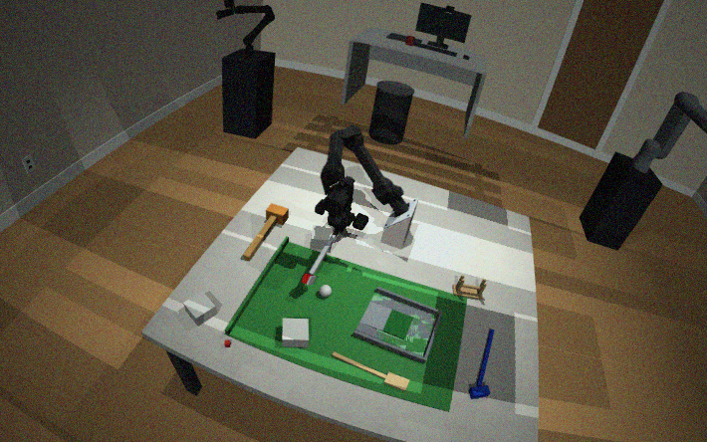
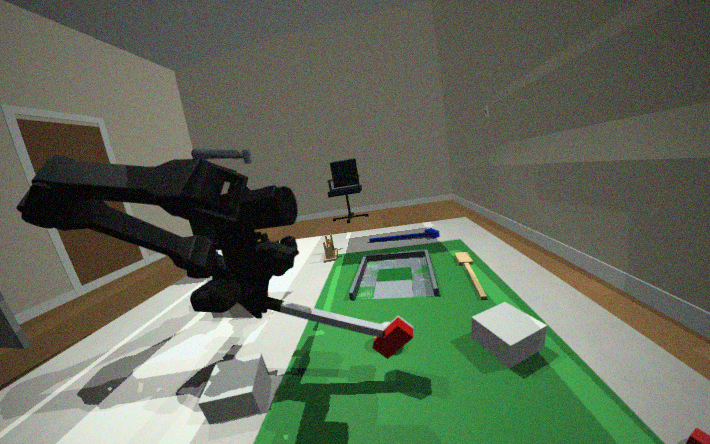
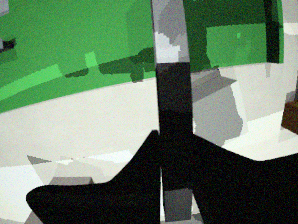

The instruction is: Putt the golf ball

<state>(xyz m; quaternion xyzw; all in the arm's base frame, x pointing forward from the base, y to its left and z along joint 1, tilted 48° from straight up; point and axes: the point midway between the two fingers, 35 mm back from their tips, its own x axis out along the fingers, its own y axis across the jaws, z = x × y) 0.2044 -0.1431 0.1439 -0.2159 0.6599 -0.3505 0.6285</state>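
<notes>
Now: the red putter 12 cm ahead of my gripper tip and 2 cm to the right of it. From my gripper tip the other things lie so: green mat 27 cm ahead, 15 cm to the left, 11 cm below; white golf ball 21 cm ahead, 2 cm to the left, 8 cm below; wooden stand 2 cm ahead, 53 cm to the left, 7 cm below.
</notes>
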